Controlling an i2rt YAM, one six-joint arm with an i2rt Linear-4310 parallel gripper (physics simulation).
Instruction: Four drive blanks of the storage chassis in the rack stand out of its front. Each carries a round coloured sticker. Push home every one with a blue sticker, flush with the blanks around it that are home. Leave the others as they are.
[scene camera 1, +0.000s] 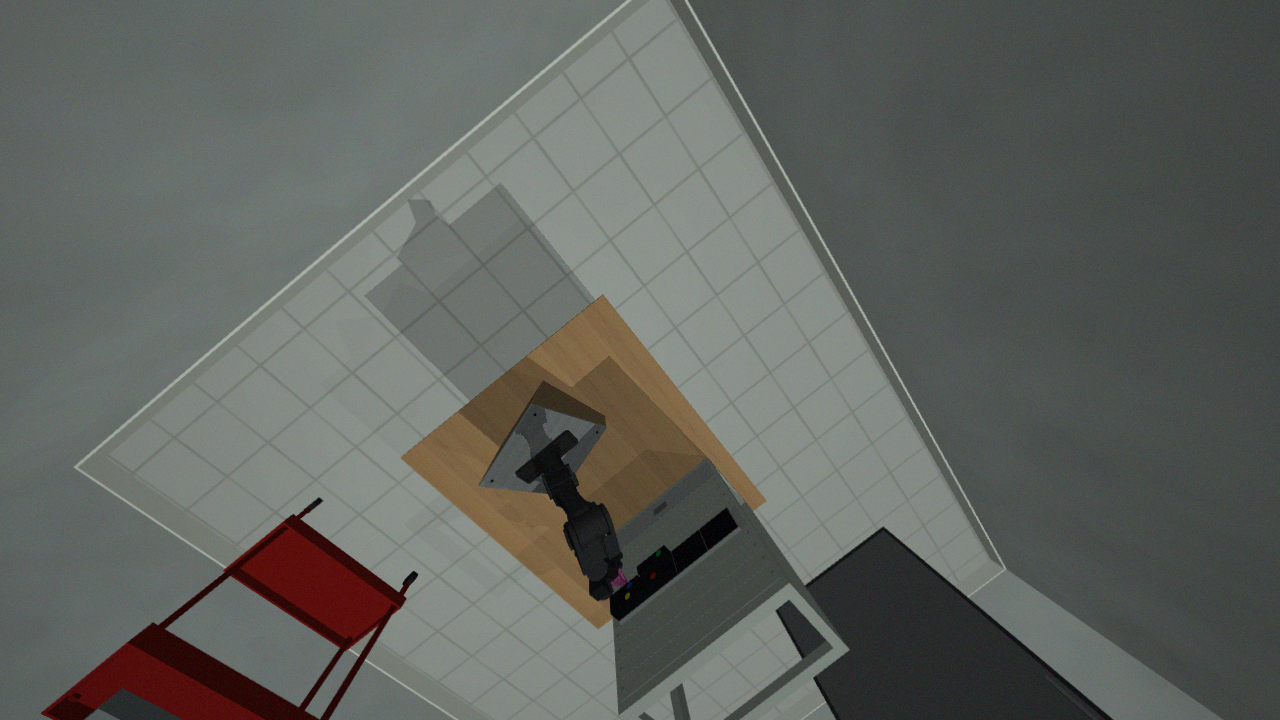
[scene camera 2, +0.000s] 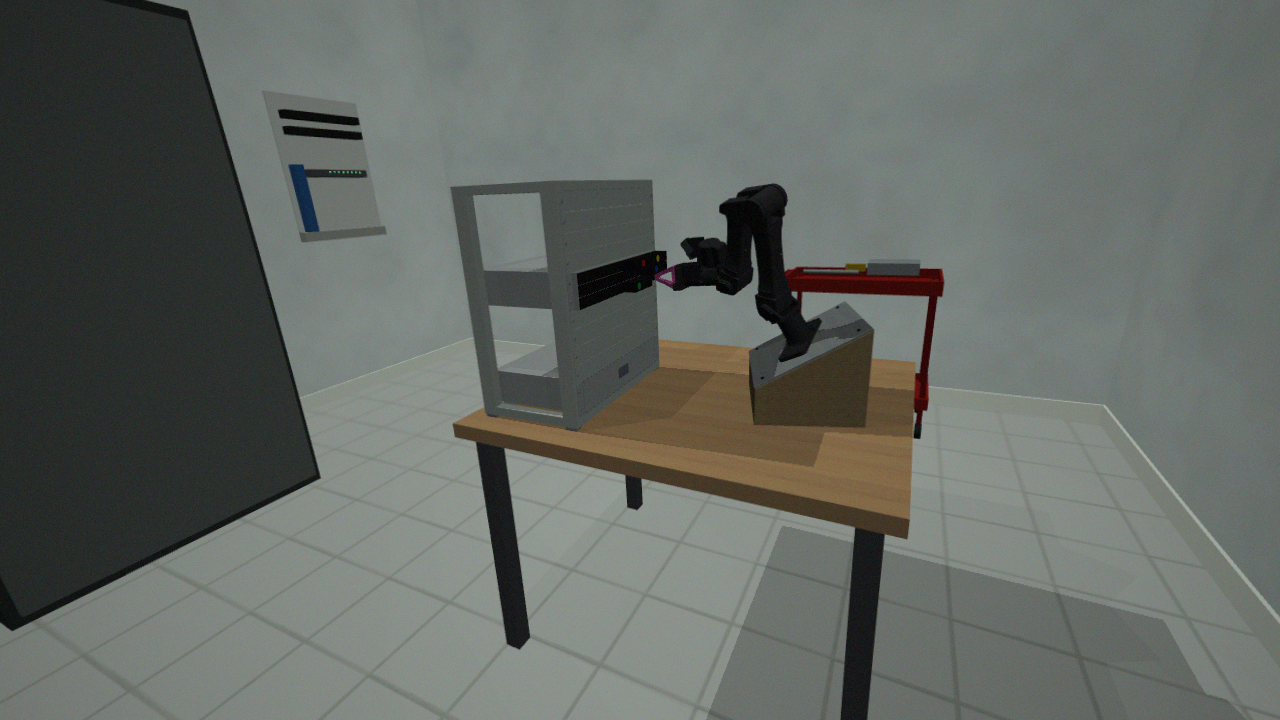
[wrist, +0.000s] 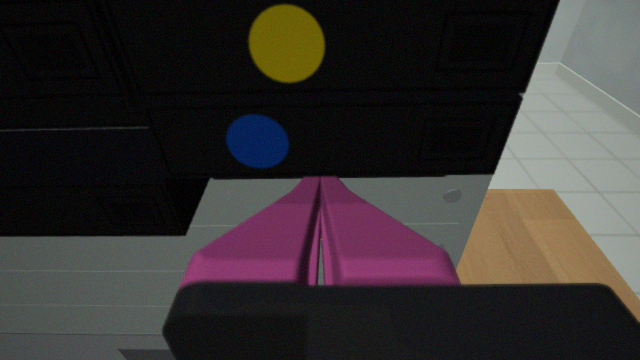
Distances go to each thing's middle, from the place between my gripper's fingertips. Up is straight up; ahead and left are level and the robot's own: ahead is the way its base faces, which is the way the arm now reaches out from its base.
Scene:
I see the yellow-stickered blank (wrist: 166, 56) 4 cm ahead of my hand and 6 cm above it. From my hand the other things lie so: grey rack (scene camera 2: 606, 340): 13 cm ahead, 18 cm to the left, 2 cm below.

